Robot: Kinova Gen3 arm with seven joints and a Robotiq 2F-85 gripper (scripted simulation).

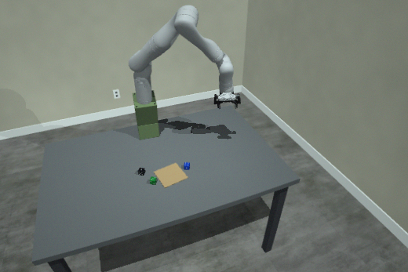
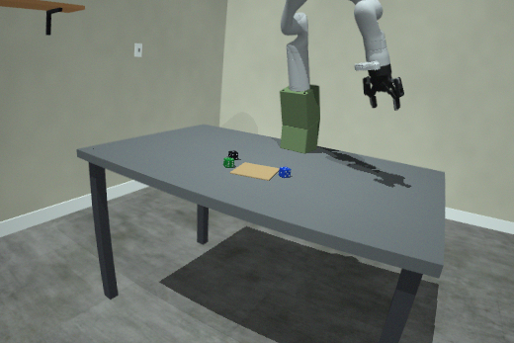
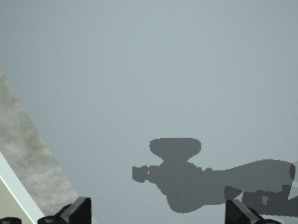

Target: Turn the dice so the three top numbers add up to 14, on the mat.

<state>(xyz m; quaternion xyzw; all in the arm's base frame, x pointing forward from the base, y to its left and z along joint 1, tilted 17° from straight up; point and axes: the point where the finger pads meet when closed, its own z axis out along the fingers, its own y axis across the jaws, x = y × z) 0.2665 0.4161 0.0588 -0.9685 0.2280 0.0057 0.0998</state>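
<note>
The green die is 13 cm ahead of my hand, 50 cm to the right of it and 26 cm below it. From my hand the other things lie so: tan mat: 11 cm ahead, 40 cm to the right, 27 cm below; then black die: 4 cm ahead, 54 cm to the right, 26 cm below; then blue die: 10 cm ahead, 29 cm to the right, 26 cm below.
</note>
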